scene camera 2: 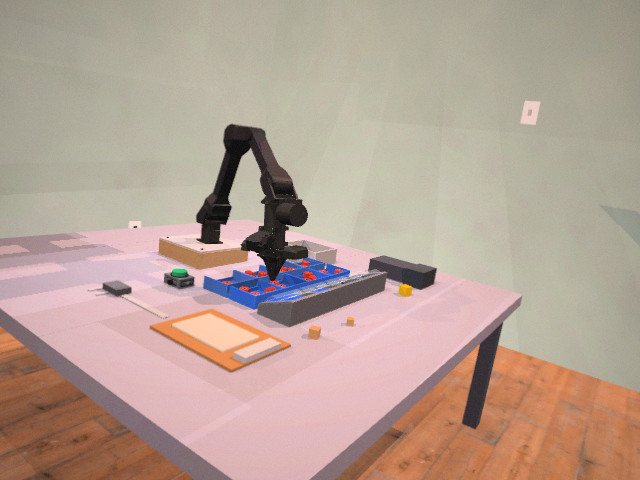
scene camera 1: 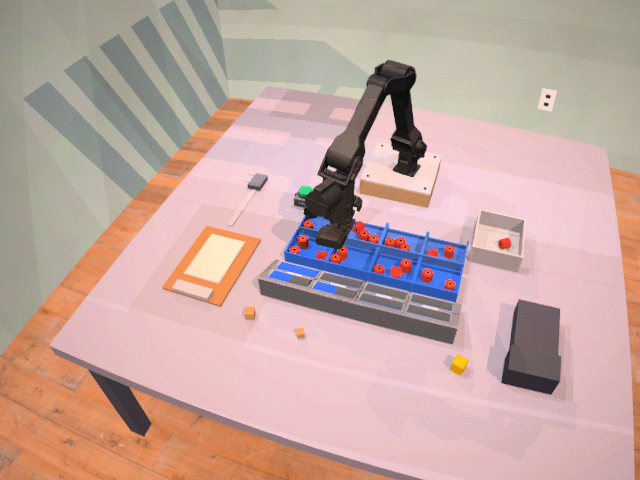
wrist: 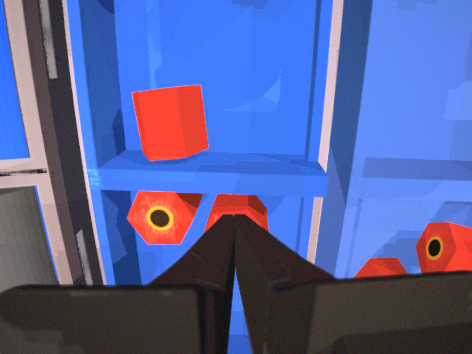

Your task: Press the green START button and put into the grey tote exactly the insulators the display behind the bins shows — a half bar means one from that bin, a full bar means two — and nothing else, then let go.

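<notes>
My black gripper (scene camera 2: pixel 272 279) (wrist: pixel 233 225) is shut and empty above the second bin from the left in the display-side row. Below it in the wrist view are two red insulators: one (wrist: pixel 160 217) stands left of the tips, the other (wrist: pixel 237 205) is partly hidden by them. Another insulator (wrist: pixel 172 122) (scene camera 1: pixel 321 255) lies on its side across the divider. The blue bins (scene camera 1: pixel 356 263) (scene camera 2: pixel 217 285) hold several more. The display (scene camera 1: pixel 356 310) (scene camera 2: pixel 330 304) shows blue bars at its left end. One insulator (scene camera 1: pixel 504 243) is in the grey tote (scene camera 1: pixel 493 257) (scene camera 2: pixel 324 253). The green START button (scene camera 1: pixel 305 191) (scene camera 2: pixel 179 272) stands left.
A dark block (scene camera 1: pixel 535 341) (scene camera 2: pixel 403 271) stands right, near a yellow cube (scene camera 1: pixel 459 364) (scene camera 2: pixel 405 290). Two orange cubes (scene camera 1: pixel 249 313) (scene camera 1: pixel 300 333) lie before the display. An orange board (scene camera 1: pixel 227 291) (scene camera 2: pixel 232 362) and a dark small box (scene camera 1: pixel 257 181) (scene camera 2: pixel 116 287) are at the left.
</notes>
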